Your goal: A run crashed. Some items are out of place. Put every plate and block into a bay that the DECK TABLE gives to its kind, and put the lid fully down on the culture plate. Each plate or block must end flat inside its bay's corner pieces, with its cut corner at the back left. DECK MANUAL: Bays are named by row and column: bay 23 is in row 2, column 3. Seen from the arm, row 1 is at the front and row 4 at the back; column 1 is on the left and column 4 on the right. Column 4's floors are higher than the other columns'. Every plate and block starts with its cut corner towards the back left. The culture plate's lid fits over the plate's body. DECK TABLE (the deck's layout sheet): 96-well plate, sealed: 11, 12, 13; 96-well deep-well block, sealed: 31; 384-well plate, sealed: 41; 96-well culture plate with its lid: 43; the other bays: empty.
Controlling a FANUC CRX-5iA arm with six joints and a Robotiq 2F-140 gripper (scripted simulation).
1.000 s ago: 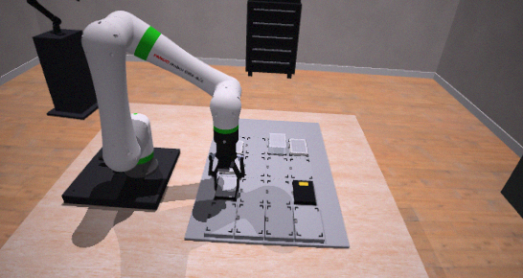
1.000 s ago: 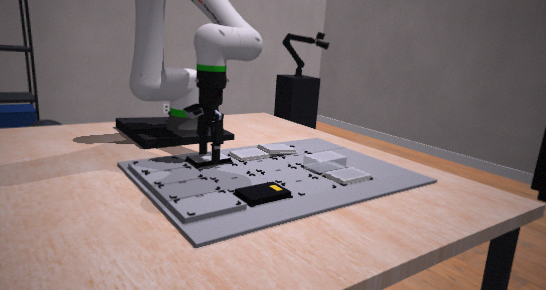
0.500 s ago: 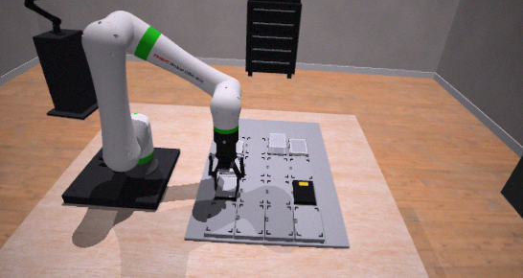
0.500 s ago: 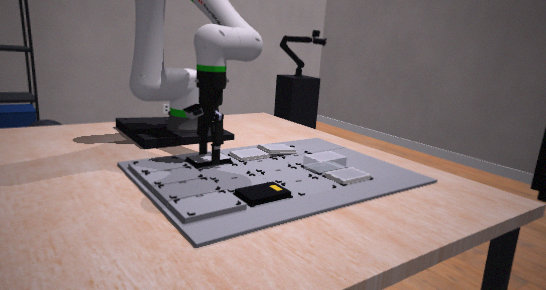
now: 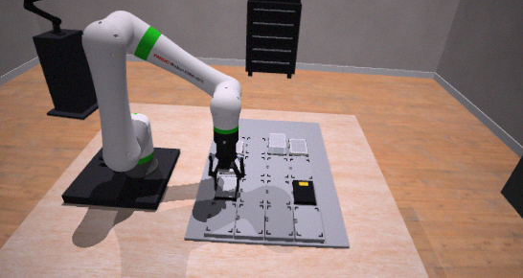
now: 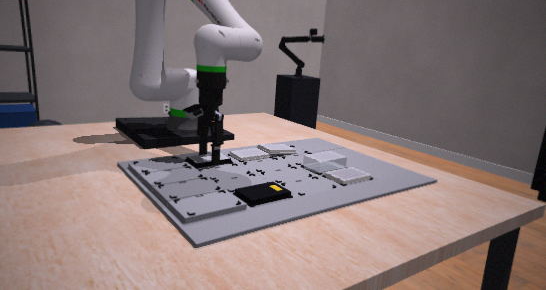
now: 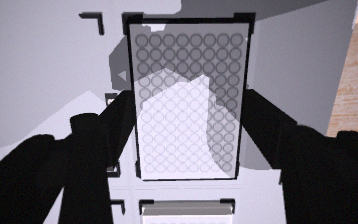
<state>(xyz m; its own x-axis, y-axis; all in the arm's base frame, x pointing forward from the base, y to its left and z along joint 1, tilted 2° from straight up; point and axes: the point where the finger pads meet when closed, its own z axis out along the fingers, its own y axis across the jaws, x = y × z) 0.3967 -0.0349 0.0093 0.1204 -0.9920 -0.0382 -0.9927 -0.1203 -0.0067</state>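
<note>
Right now my hand is 20 mm above the sealed 96-well plate. Round my hand: pale 96-well plate: 20 mm behind, 160 mm to the left, 20 mm below; then bay label 33: 170 mm ahead, 20 mm to the left, 30 mm below; then white plate: 30 mm behind, 280 mm to the left, 20 mm below.
</note>
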